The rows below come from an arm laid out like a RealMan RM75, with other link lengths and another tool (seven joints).
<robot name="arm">
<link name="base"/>
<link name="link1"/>
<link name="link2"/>
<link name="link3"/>
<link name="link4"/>
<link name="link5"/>
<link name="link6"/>
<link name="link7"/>
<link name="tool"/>
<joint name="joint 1" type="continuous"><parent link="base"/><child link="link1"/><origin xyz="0.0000 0.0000 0.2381" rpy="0.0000 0.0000 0.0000"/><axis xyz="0 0 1"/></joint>
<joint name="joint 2" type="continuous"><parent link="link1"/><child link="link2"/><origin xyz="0.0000 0.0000 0.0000" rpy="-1.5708 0.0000 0.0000"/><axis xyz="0 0 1"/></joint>
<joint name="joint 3" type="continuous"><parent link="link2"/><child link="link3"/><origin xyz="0.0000 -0.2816 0.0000" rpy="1.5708 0.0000 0.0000"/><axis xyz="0 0 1"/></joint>
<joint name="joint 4" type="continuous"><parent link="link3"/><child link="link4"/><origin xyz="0.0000 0.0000 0.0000" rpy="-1.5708 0.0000 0.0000"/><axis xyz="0 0 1"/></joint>
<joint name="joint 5" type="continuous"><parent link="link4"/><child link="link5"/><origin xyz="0.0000 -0.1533 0.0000" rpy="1.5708 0.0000 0.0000"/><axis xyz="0 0 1"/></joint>
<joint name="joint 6" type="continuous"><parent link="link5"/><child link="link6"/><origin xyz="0.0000 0.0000 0.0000" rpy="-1.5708 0.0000 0.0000"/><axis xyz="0 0 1"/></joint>
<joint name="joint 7" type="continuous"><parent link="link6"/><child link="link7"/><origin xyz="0.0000 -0.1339 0.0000" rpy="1.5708 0.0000 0.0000"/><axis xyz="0 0 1"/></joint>
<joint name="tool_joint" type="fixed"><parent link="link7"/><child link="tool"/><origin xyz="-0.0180 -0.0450 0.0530" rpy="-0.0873 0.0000 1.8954"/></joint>
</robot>
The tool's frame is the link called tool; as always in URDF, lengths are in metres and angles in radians. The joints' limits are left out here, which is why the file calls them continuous.
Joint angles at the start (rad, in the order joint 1, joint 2, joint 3, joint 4, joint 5, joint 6, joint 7): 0.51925, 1.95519, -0.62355, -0.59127, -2.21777, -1.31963, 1.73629
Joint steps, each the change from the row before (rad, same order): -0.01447, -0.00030, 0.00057, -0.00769, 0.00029, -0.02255, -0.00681; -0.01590, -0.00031, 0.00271, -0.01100, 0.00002, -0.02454, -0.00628; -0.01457, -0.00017, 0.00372, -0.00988, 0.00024, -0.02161, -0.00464; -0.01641, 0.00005, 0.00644, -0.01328, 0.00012, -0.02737, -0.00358; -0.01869, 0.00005, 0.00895, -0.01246, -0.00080, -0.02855, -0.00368; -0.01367, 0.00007, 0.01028, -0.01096, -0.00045, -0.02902, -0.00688; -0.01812, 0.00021, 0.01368, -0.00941, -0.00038, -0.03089, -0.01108; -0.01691, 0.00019, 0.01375, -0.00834, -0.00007, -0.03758, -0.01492; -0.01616, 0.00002, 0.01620, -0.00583, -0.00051, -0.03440, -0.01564; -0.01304, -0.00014, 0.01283, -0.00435, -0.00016, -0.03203, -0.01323; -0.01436, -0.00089, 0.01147, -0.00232, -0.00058, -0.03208, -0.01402; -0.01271, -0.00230, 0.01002, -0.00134, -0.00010, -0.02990, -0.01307; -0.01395, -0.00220, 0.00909, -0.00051, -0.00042, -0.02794, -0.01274; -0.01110, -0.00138, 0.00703, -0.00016, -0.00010, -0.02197, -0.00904; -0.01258, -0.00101, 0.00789, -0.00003, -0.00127, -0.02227, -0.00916
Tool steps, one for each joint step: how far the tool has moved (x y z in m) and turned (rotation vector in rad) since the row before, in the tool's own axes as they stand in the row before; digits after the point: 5 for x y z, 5 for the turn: 0.00014, -0.00542, -0.00305, 0.00823, 0.00972, 0.00107; 0.00000, -0.00523, -0.00380, 0.00619, 0.00912, 0.00128; -0.00010, -0.00468, -0.00358, 0.00406, 0.00760, 0.00307; 0.00031, -0.00497, -0.00429, 0.00325, 0.01005, 0.00465; -0.00007, -0.00604, -0.00492, 0.00286, 0.00943, 0.00813; 0.00126, -0.00414, -0.00384, 0.00154, 0.01321, 0.00247; 0.00080, -0.00584, -0.00489, -0.00013, 0.01318, 0.00486; 0.00251, -0.00589, -0.00434, 0.00214, 0.02065, 0.00118; 0.00220, -0.00549, -0.00440, -0.00105, 0.01862, 0.00217; 0.00270, -0.00468, -0.00343, 0.00038, 0.01912, 0.00133; 0.00264, -0.00550, -0.00369, 0.00186, 0.01905, 0.00229; 0.00252, -0.00461, -0.00370, 0.00154, 0.01762, 0.00106; 0.00225, -0.00519, -0.00385, 0.00155, 0.01580, 0.00260; 0.00196, -0.00420, -0.00289, 0.00075, 0.01286, 0.00333; 0.00189, -0.00491, -0.00315, 0.00069, 0.01224, 0.00504
